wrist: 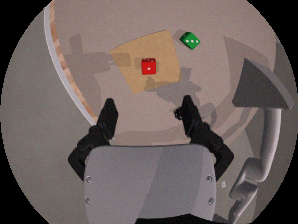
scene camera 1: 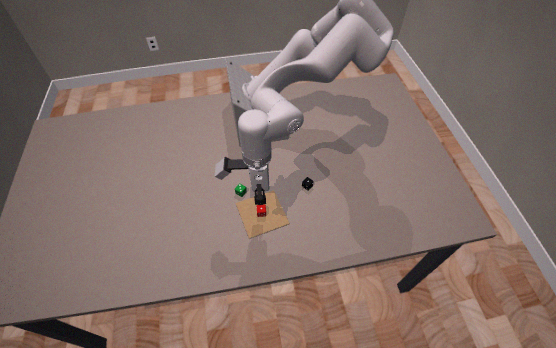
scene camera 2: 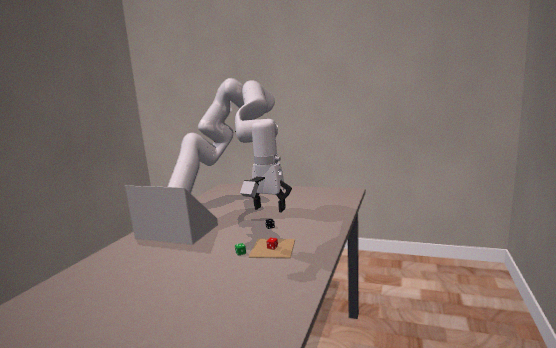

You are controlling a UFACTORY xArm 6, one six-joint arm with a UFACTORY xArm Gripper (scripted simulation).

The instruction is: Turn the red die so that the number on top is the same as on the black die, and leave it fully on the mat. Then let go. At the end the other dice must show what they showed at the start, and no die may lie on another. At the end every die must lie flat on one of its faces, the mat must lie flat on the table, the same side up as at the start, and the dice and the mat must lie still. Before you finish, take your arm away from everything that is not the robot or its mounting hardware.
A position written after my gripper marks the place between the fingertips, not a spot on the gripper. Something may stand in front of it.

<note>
I see my gripper [scene camera 2: 269,209] and a tan mat [scene camera 1: 275,217].
The tan mat also shows in the wrist view [wrist: 128,57]. My gripper is seen too in the wrist view [wrist: 148,104] and in scene camera 1 [scene camera 1: 259,190].
</note>
